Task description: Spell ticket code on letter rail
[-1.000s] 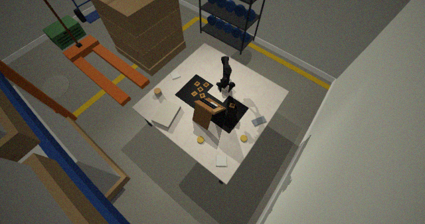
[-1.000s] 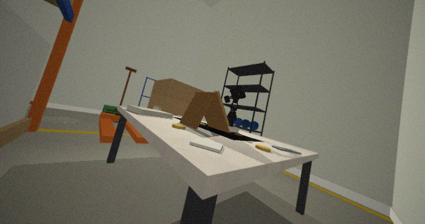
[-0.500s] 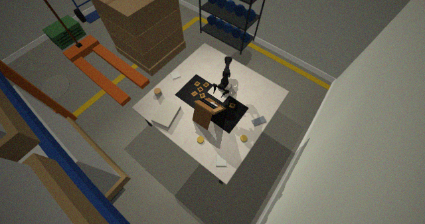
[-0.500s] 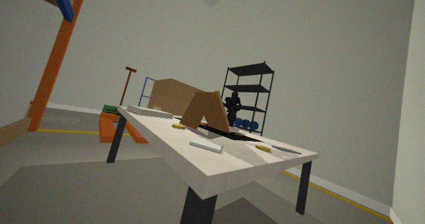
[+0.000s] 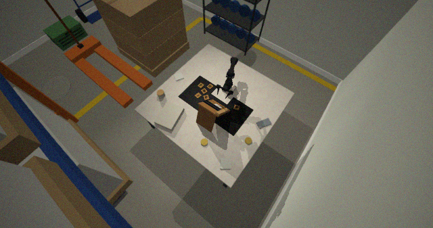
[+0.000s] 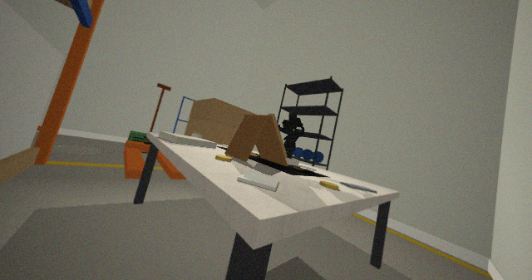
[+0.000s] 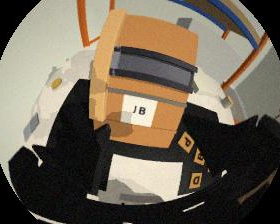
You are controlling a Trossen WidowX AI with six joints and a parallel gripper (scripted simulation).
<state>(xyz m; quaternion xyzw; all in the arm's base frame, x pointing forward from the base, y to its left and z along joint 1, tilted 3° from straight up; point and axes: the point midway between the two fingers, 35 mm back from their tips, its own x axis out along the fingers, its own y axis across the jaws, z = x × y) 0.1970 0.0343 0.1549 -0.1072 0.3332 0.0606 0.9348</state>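
My gripper tip is now 90 mm above the white ticket and 60 mm short of it. Also, from my gripper tip: black mat (170 mm below, 60 mm to the right, 20 mm behind); then grey card (500 mm to the left, 170 mm below, 60 mm behind).
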